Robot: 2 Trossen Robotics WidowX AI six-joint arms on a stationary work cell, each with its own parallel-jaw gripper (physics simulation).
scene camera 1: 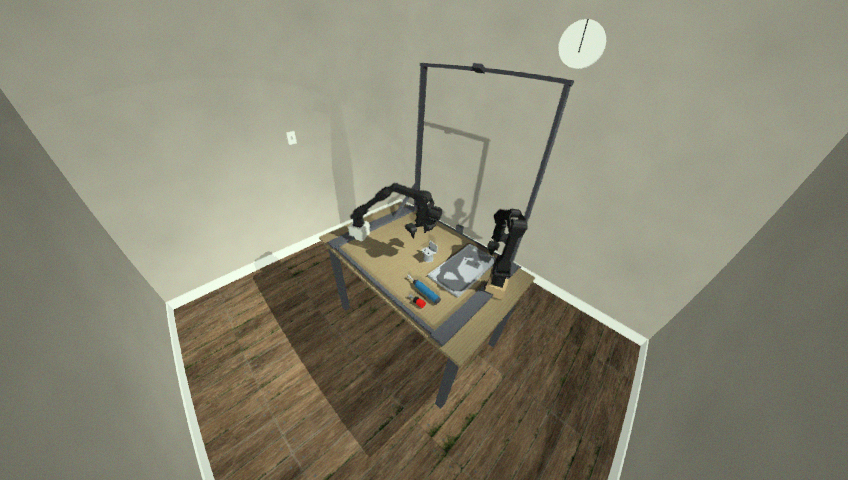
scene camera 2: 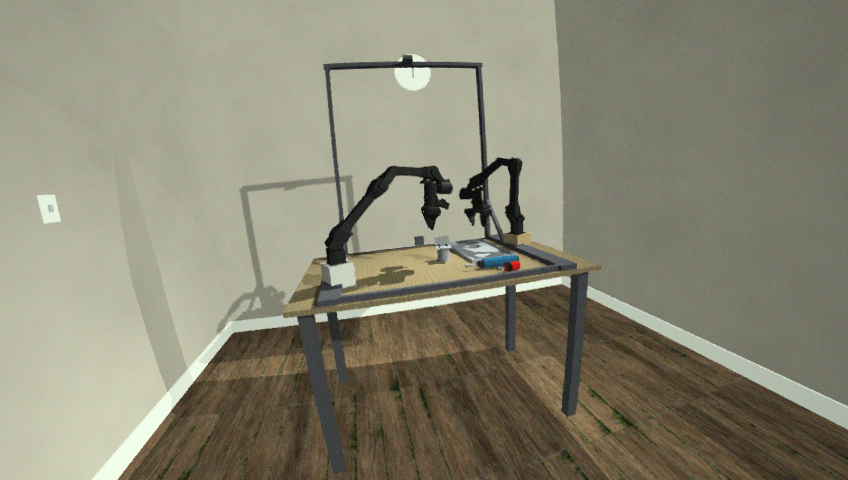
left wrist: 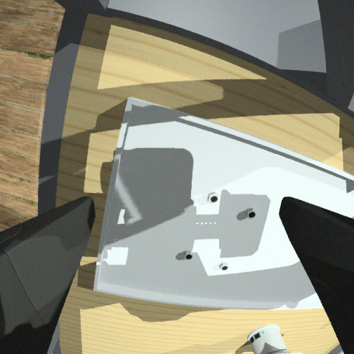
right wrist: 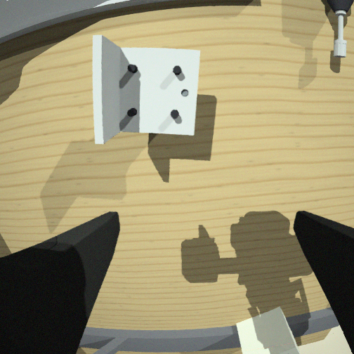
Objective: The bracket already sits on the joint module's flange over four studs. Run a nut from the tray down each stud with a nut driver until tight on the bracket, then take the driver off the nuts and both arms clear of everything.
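Frame: origin at the left arm's base, x ahead, y left, z up, level; metres.
Seen in the pictures: left gripper, between the fingertips: (scene camera 1: 492, 250) (scene camera 2: 478, 226); right gripper, between the fingertips: (scene camera 1: 419, 235) (scene camera 2: 430, 228); left arm's base, origin of its link: (scene camera 1: 498, 282) (scene camera 2: 517, 233); right arm's base, origin of its link: (scene camera 1: 358, 224) (scene camera 2: 336, 262).
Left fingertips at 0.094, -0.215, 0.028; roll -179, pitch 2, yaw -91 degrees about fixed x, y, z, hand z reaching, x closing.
Offsets run from my left fingertips to a thing's middle, as dx, dy, dz. "spot": to the spot under its first point.
The white L-shaped bracket @[+0.346, +0.168, -0.016] (scene camera 1: 432, 246) (scene camera 2: 442, 241) (right wrist: 160, 90) sits on the joint module @[+0.346, +0.168, -0.061] (scene camera 1: 427, 256) (scene camera 2: 443, 255) (left wrist: 265, 337); in the right wrist view dark stud ends poke through its plate, with no nuts visible on them. Several nuts (left wrist: 213, 199) (left wrist: 251, 214) (left wrist: 188, 256) stand apart in the tray @[+0.119, +0.133, -0.090] (scene camera 1: 440, 279) (scene camera 2: 467, 249) (left wrist: 165, 135). My left gripper (scene camera 2: 479, 221) (left wrist: 190, 206) is open and empty above the tray. My right gripper (scene camera 1: 421, 230) (scene camera 2: 432, 226) (right wrist: 209, 221) is open and empty, above the table near the bracket.
A blue-handled tool @[+0.258, +0.414, -0.078] (scene camera 1: 427, 291) (scene camera 2: 498, 261) and a shorter red-handled tool @[+0.250, +0.500, -0.081] (scene camera 1: 420, 303) (scene camera 2: 512, 265) lie near the table's front edge. A pale socket (right wrist: 340, 48) shows at the right wrist view's top right. A dark overhead frame @[spot: +0.686, -0.311, +0.550] (scene camera 1: 421, 127) (scene camera 2: 334, 139) rises behind the table.
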